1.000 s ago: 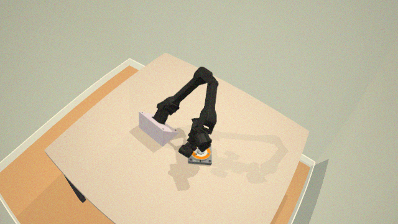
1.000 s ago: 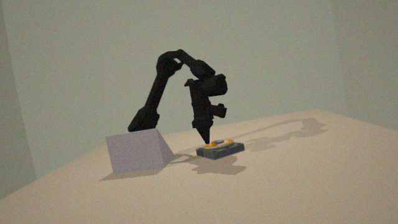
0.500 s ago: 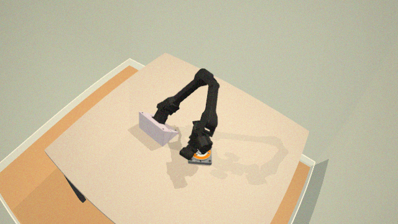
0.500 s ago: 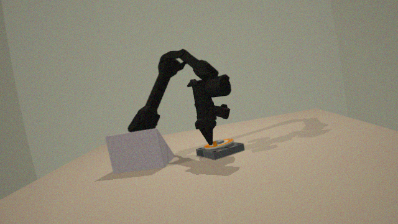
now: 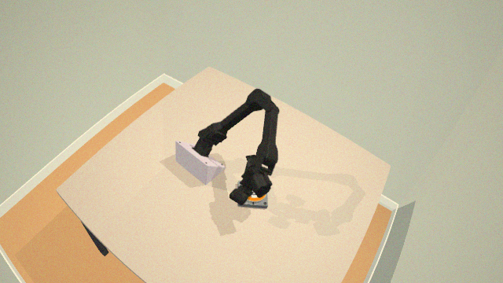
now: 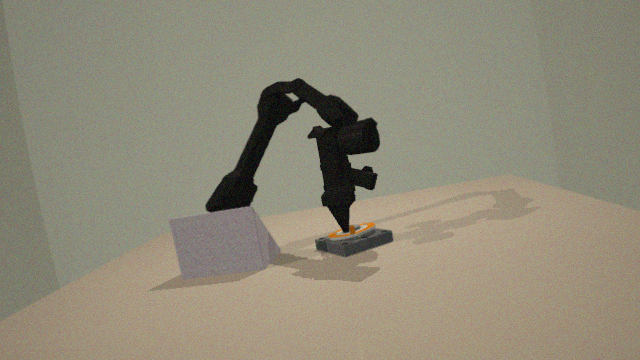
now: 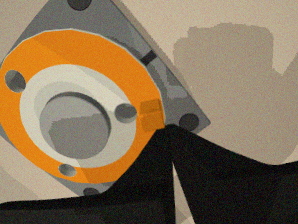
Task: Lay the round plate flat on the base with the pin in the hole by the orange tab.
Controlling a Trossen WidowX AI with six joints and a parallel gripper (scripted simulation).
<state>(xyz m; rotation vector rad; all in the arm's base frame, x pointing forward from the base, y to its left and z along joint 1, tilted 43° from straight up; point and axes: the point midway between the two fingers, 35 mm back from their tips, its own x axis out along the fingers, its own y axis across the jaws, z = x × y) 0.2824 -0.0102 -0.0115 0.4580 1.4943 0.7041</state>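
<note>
Now: the orange round plate 1 cm ahead of my gripper tip and 3 cm to the left of it. The rest, counted from my gripper tip: dark grey square base: 5 cm to the left, 2 cm below.
</note>
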